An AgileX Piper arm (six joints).
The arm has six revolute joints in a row. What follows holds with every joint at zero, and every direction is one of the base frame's.
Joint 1 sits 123.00 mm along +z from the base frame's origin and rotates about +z.
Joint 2 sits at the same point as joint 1 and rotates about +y.
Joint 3 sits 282.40 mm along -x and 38.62 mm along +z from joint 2 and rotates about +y.
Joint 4 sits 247.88 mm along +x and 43.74 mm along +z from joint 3 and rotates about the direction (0.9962, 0, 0.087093).
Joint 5 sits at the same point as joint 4 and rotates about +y.
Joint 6 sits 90.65 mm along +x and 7.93 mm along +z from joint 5 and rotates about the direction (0.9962, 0, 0.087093).
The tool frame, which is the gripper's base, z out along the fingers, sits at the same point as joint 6; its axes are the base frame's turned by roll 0.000, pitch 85.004 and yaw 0.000 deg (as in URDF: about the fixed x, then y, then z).
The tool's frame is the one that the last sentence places.
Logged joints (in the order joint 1, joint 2, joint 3, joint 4, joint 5, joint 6), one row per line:
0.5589 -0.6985 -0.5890 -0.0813 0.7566 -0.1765
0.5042 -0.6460 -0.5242 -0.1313 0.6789 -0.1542
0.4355 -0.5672 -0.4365 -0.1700 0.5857 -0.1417
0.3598 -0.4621 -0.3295 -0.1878 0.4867 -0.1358
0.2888 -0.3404 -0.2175 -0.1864 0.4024 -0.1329
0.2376 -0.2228 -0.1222 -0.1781 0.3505 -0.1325
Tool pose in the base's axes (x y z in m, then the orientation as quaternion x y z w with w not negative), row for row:
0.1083 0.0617 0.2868 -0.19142 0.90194 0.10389 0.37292
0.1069 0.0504 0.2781 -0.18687 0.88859 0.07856 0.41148
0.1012 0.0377 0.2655 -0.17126 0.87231 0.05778 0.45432
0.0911 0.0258 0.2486 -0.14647 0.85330 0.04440 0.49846
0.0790 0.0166 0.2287 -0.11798 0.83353 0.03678 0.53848
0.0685 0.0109 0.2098 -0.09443 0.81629 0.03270 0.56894
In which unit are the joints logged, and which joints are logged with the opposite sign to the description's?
The joints are logged in radians. Opposite sign: joint 2, joint 6.
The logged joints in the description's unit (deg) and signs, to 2 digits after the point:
32.02 40.02 -33.75 -4.66 43.35 10.11
28.89 37.01 -30.03 -7.52 38.90 8.84
24.95 32.50 -25.01 -9.74 33.56 8.12
20.62 26.48 -18.88 -10.76 27.89 7.78
16.55 19.50 -12.46 -10.68 23.06 7.61
13.61 12.77 -7.00 -10.20 20.08 7.59

